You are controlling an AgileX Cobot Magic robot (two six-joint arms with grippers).
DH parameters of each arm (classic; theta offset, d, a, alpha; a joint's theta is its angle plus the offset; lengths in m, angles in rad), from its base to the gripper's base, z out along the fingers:
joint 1: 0 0.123 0 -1.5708
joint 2: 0.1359 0 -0.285 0
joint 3: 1.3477 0 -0.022 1.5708
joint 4: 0 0.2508 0 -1.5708
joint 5: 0 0 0.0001 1.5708
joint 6: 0 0.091 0 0
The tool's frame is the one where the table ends.
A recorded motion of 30 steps. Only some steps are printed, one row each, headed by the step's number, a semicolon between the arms.
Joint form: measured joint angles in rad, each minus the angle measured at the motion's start. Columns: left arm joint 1, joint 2, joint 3, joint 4, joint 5, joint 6; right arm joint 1, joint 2, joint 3, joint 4, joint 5, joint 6.
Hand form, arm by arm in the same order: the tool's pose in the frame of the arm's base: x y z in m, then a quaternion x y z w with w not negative. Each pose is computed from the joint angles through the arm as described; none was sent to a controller.
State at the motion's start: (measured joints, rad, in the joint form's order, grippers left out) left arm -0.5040 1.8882 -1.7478 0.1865 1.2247 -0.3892; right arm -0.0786 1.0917 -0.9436 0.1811 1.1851 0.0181
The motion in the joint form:
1: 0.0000 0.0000 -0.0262 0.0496 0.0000 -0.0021; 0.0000 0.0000 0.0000 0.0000 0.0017 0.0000
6: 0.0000 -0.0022 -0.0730 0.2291 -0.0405 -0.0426; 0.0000 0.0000 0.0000 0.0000 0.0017 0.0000
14: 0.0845 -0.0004 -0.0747 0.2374 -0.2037 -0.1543; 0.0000 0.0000 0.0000 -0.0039 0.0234 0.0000
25: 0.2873 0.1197 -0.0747 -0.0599 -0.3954 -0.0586; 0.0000 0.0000 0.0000 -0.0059 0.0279 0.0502
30: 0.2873 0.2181 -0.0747 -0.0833 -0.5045 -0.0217; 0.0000 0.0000 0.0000 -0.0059 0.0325 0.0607
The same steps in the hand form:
1: 0.3640 -0.1779 0.3104 0.07703 0.97764 0.03604 0.19231; 0.1853 0.0007 0.3131 0.06743 0.98082 0.08331 0.16278
6: 0.3758 -0.1684 0.3306 0.07196 0.95616 0.09155 0.26868; 0.1853 0.0007 0.3131 0.06743 0.98082 0.08331 0.16278
14: 0.4002 -0.1435 0.3370 -0.00334 0.93955 0.05233 0.33837; 0.1834 0.0006 0.3125 0.06616 0.98274 0.08194 0.15209
25: 0.4519 -0.0908 0.2874 -0.08355 0.94348 -0.04830 0.31708; 0.1830 0.0005 0.3123 0.09043 0.98122 0.08481 0.14777
30: 0.4729 -0.0978 0.2468 -0.06602 0.94380 -0.05653 0.31890; 0.1826 0.0006 0.3122 0.09541 0.98108 0.08563 0.14506

